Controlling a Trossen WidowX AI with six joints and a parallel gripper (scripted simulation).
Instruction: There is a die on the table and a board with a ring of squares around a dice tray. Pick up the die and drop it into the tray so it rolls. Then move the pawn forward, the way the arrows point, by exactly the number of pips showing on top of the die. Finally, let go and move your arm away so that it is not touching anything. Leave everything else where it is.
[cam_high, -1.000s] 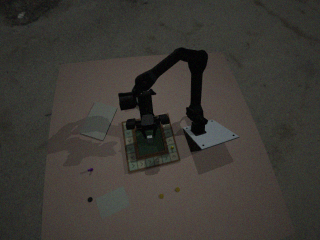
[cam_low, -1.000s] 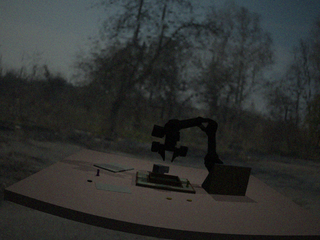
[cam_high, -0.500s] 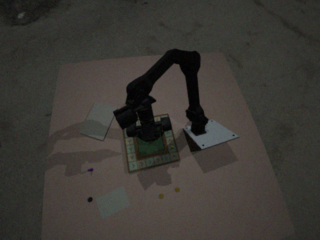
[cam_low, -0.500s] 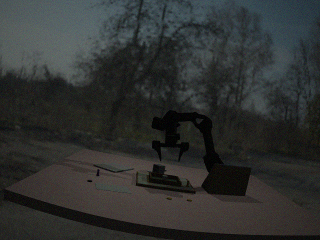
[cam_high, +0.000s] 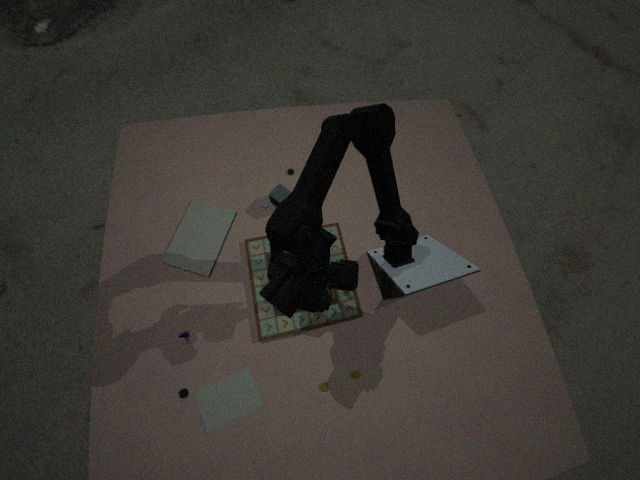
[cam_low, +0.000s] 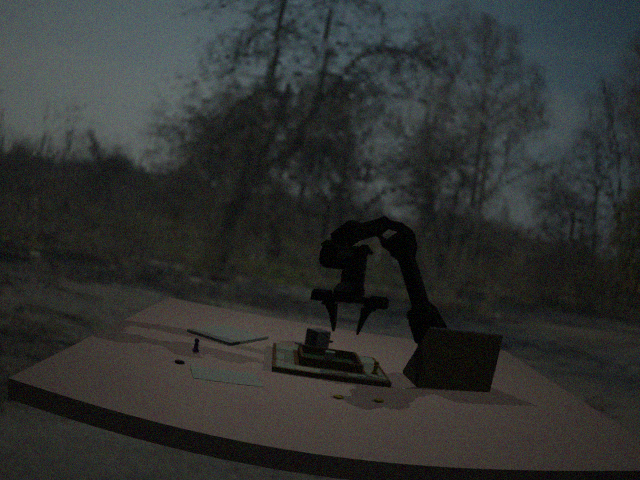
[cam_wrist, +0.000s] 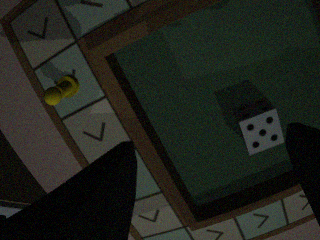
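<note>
Now: gripper tip 80 mm past the yellow pawn, 70 mm above it and 50 mm to the right of it. Round my gripper tip: pale card: 280 mm ahead, 220 mm to the left, 100 mm below; then green dice tray: 90 mm below, 30 mm to the right, 20 mm ahead; then white die: 70 mm below, 40 mm to the right, 20 mm ahead.
</note>
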